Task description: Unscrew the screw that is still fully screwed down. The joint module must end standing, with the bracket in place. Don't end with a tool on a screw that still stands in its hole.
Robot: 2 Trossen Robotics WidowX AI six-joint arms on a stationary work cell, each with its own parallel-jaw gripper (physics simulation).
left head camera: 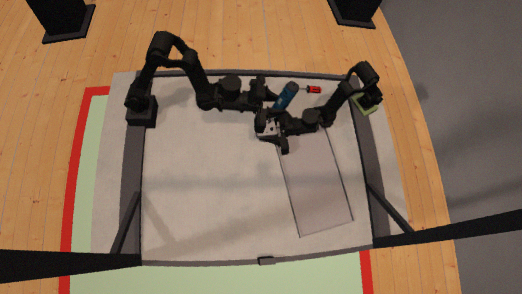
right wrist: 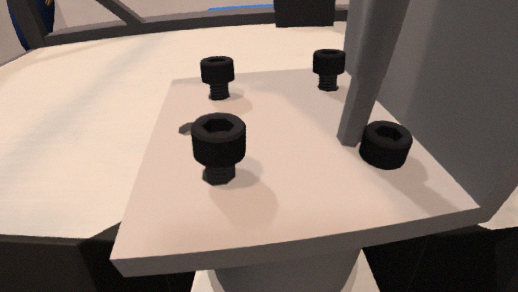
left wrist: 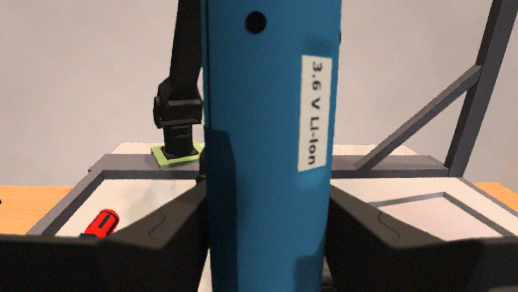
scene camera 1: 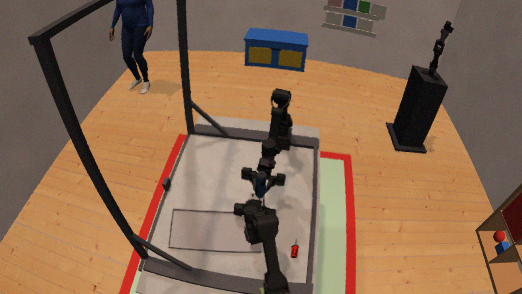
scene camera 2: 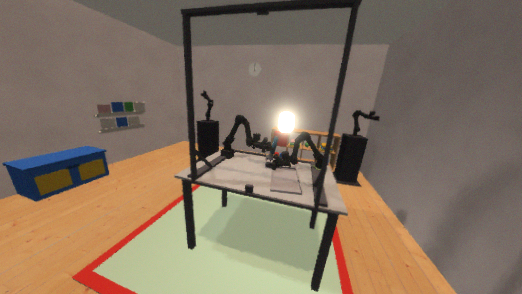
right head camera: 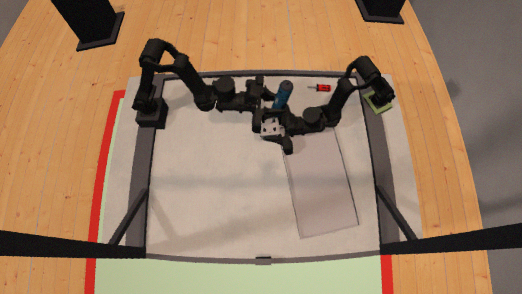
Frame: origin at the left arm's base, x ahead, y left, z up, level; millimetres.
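Where they show: left gripper, between the fingertips: (left head camera: 286,105) (left wrist: 264,189) (scene camera 1: 259,192) (scene camera 2: 275,148) (right head camera: 285,105); right gripper, between the fingertips: (scene camera 2: 266,164) (right head camera: 263,131); left arm's base, origin of its link: (left head camera: 139,106) (scene camera 1: 282,132) (scene camera 2: 227,149) (right head camera: 148,108); right arm's base, origin of its link: (left head camera: 365,102) (left wrist: 179,151) (scene camera 2: 319,167) (right head camera: 378,100).
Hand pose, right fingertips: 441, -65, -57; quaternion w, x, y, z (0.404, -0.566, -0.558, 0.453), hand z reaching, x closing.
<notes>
Each offset is from my right fingertips to the top centre of the thing, as dx, dy, dz. "spot": to the spot under its first point.
My left gripper (left head camera: 274,97) (left wrist: 264,189) is shut on a blue electric screwdriver @[+48, +19, +279] (left head camera: 286,96) (right head camera: 282,95) (left wrist: 272,150), held upright over the bracket. My right gripper (right head camera: 272,132) (right wrist: 287,270) is shut on the grey joint module @[+20, +1, +41] (right wrist: 290,276), which stands upright under the light bracket (right wrist: 310,195) (right head camera: 267,133). In the right wrist view, three screws stand raised: front left (right wrist: 218,140), back left (right wrist: 217,70) and back right (right wrist: 328,62). The front right screw @[+35, +21, +49] (right wrist: 386,145) sits down on the plate. The tool's bit @[+31, +15, +61] (right wrist: 357,112) ends just left of that screw's head, outside its socket.
A red screwdriver @[+225, +209, +6] (left head camera: 314,89) (right head camera: 323,88) (scene camera 1: 294,251) (left wrist: 102,223) lies near the table's back edge. An outlined panel @[+199, -161, -8] (left head camera: 289,192) (scene camera 1: 200,211) lies in front of my right arm. Dark frame posts (scene camera 1: 185,75) rise from the table. A green plate @[spot: +490, +114, +4] (right head camera: 382,109) is under the right arm's base.
</notes>
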